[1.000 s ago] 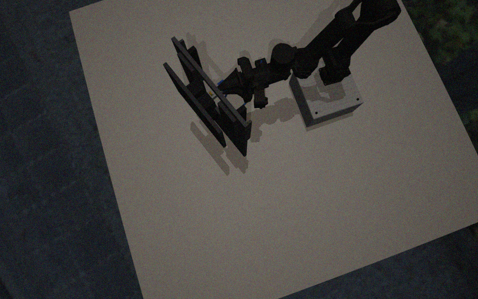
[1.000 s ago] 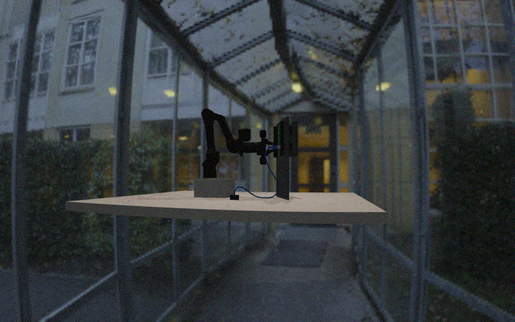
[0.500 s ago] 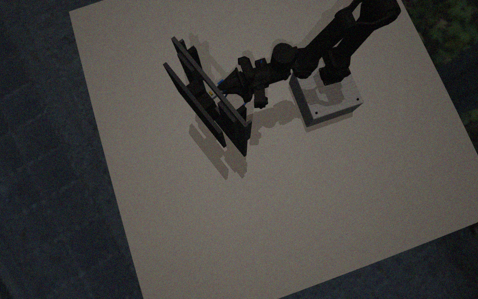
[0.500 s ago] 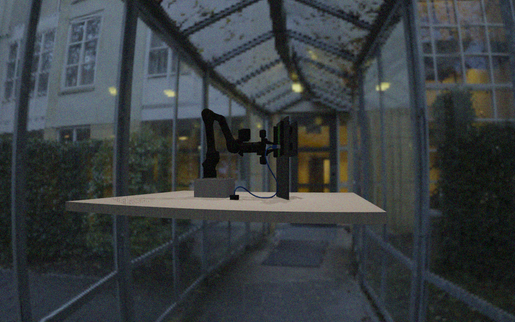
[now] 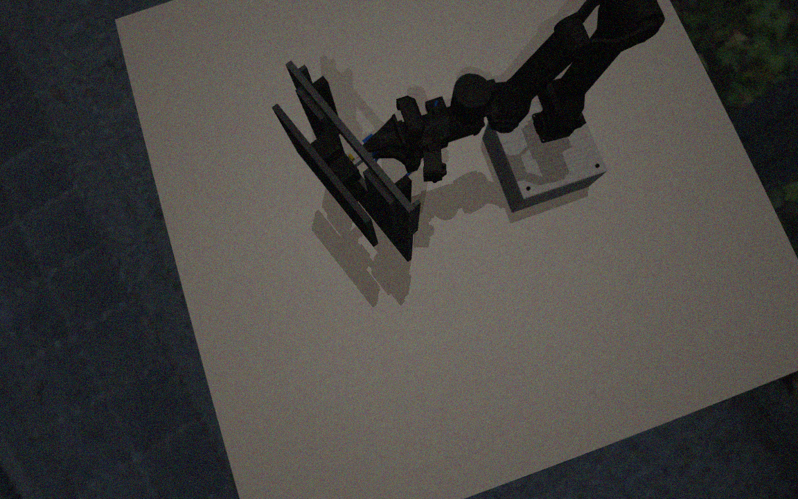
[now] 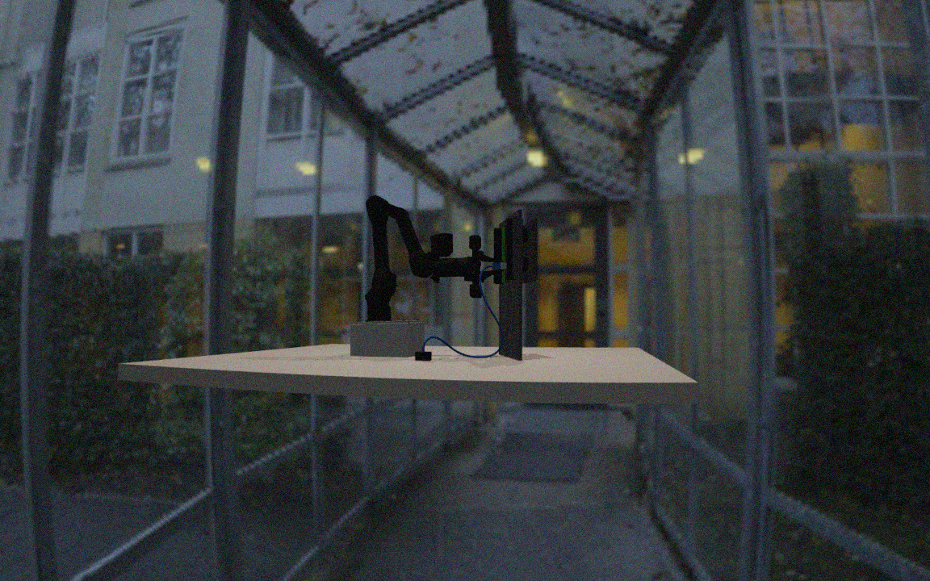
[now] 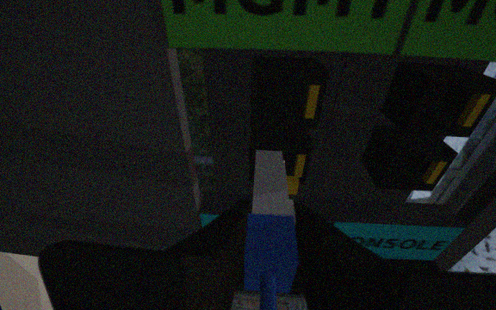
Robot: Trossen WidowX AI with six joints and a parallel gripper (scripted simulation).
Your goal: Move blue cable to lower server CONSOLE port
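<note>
Right now my gripper tip is right at the blue plug. From my gripper tip the other things lie so: black block 260 mm below, 200 mm behind, 160 mm to the right.
</note>
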